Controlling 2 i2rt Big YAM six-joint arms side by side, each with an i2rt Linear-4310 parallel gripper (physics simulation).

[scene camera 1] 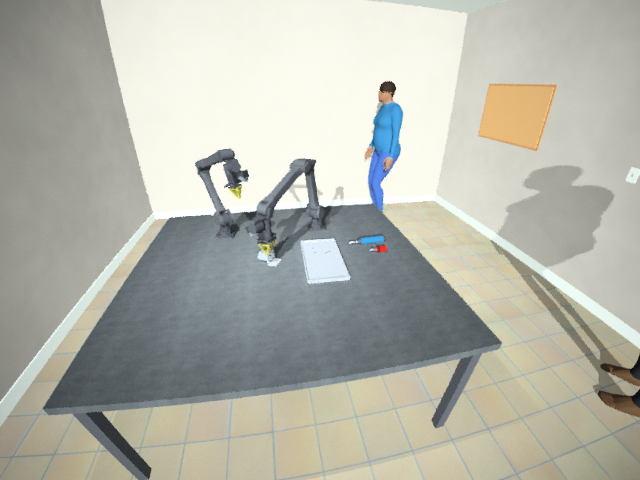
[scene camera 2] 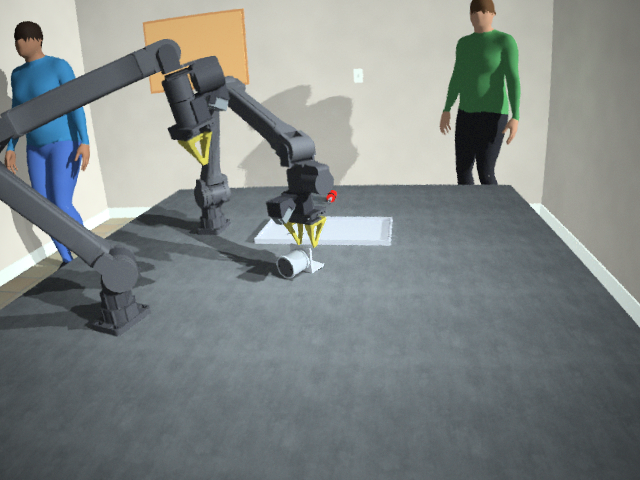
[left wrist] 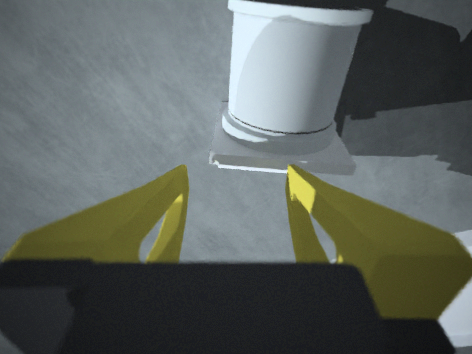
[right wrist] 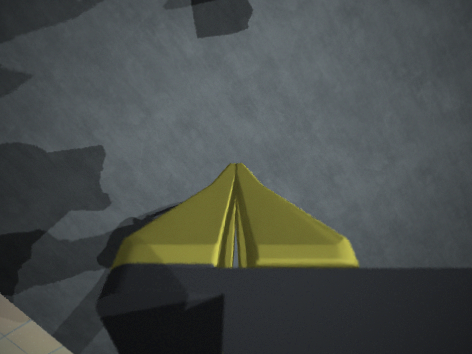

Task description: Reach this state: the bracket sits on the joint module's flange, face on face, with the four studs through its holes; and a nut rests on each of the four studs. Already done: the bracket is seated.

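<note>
The white round joint module lies on its side. The white bracket sits against its end, plate upright. The studs and holes are hidden from these views. My left gripper is partly open and points down just above the bracket; no object shows between its tips. My right gripper is shut and empty, high above the table. Tiny dark specks show in the tray in scene camera 1, too small to identify as nuts.
The white tray lies beside the bracket, to the right in scene camera 1. Beyond it lie a blue-handled tool and a red-handled tool. A person in blue stands behind the table.
</note>
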